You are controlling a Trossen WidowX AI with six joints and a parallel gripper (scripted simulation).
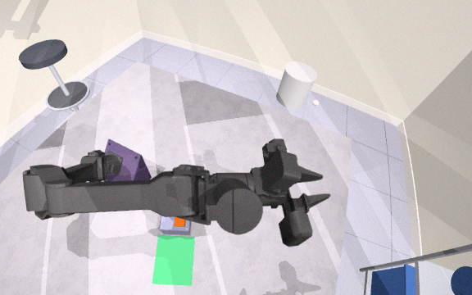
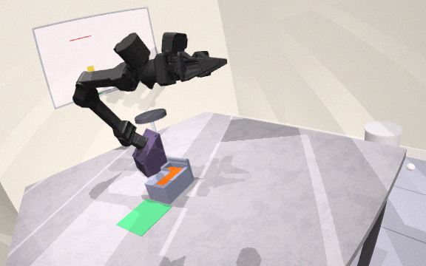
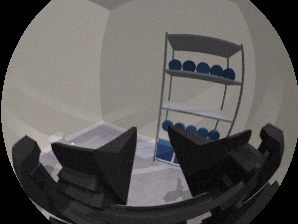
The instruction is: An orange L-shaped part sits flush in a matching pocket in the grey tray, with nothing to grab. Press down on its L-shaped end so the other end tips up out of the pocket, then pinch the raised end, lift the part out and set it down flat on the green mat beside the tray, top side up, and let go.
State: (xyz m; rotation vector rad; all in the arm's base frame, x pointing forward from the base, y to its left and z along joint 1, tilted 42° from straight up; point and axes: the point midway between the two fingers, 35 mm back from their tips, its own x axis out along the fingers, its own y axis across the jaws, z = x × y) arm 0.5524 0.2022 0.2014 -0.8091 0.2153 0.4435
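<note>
The orange L-shaped part lies 33 cm behind my gripper tip, 5 cm to the right of it and 36 cm below it. The rest, counted from my gripper tip: green mat (26 cm behind, 20 cm to the right, 42 cm below).
</note>
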